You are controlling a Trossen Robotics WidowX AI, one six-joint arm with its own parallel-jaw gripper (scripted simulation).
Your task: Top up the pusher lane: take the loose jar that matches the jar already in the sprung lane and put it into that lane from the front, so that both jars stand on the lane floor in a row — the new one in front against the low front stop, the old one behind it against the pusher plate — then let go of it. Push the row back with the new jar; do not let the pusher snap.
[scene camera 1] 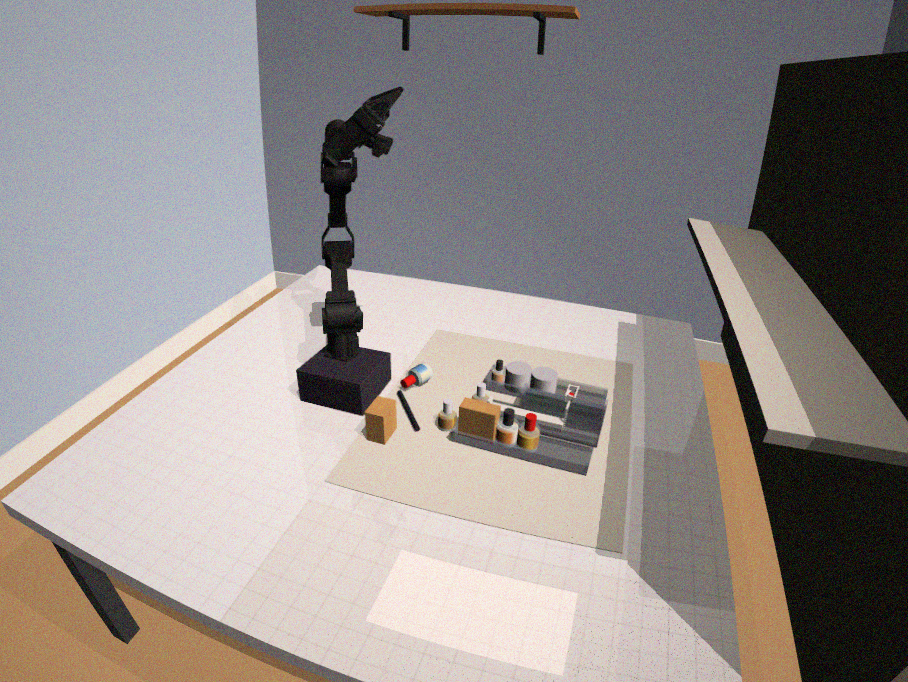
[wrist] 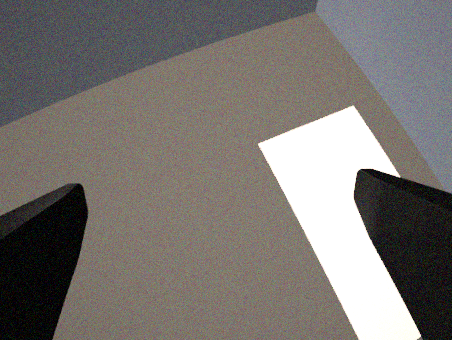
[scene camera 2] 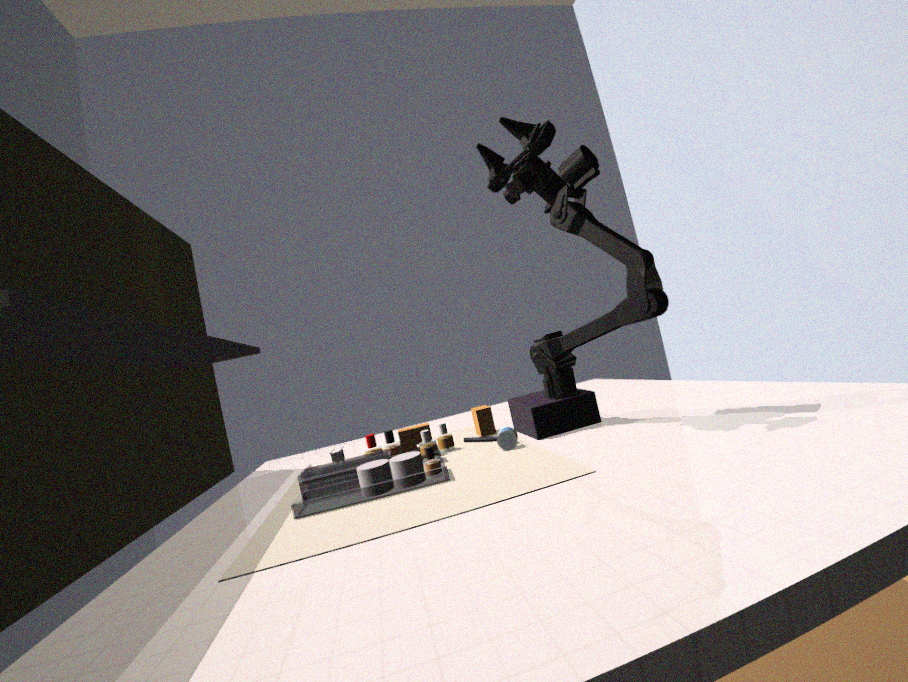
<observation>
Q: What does my gripper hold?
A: Nothing.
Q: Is my gripper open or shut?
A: Open.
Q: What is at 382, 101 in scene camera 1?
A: My gripper.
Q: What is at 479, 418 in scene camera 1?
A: A brown box.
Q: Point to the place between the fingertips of my gripper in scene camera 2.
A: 488, 132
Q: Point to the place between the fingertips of my gripper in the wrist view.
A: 223, 191
</observation>
